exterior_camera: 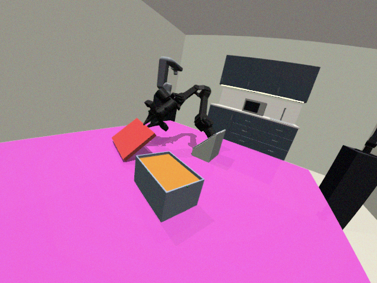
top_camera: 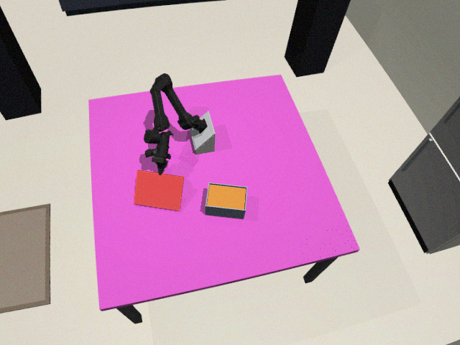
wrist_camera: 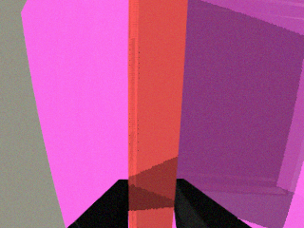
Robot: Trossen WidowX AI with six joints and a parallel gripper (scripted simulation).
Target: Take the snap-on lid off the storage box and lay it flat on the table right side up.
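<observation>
Now: the red lid 60 mm ahead of my gripper tip, 30 mm to the right of it and 50 mm below it. From my gripper tip the other things lie so: grey-blue storage box 200 mm ahead, 290 mm to the left, 70 mm below.
</observation>
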